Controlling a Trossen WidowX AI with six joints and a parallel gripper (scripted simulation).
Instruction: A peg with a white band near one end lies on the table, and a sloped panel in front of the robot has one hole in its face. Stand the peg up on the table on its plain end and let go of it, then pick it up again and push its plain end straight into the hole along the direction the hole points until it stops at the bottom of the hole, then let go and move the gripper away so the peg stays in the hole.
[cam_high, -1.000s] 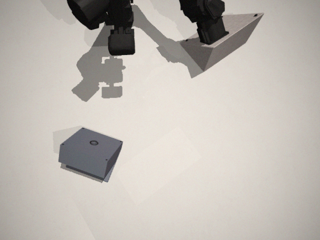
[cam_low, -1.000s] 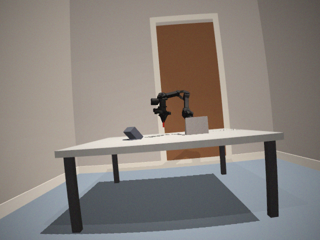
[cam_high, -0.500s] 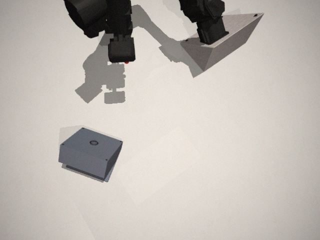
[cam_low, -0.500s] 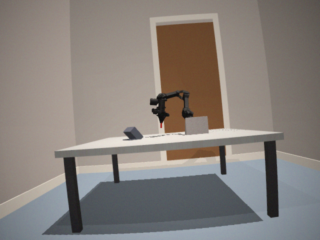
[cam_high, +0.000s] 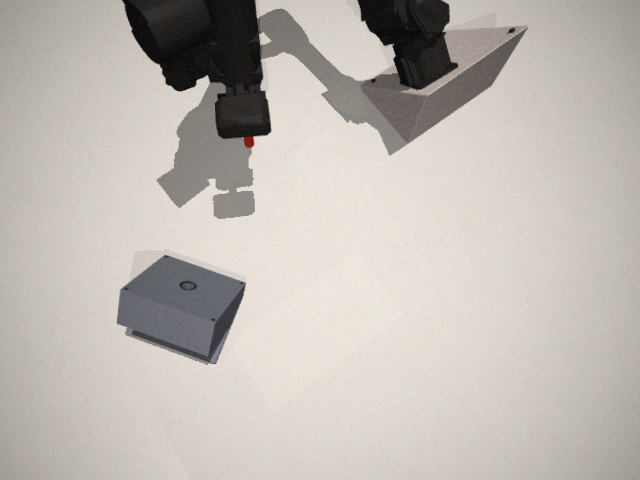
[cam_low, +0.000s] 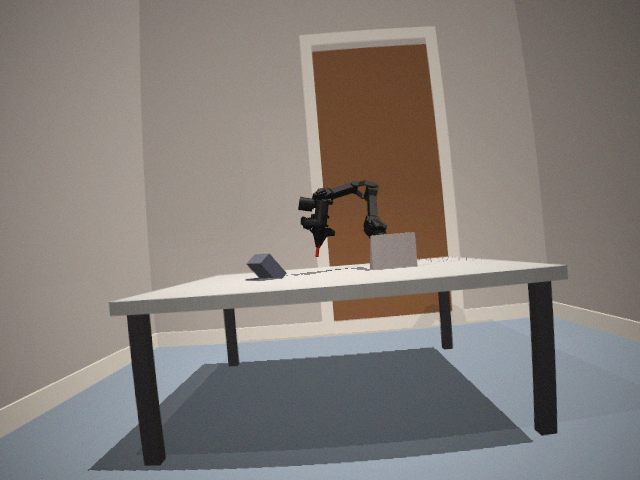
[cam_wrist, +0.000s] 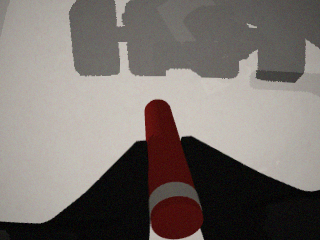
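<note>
Now: gripper tip 20 cm short of the panel, 16 cm to the right of it and 7 cm above it. The rest, counted from my gripper tip: peg (2 cm above).
</note>
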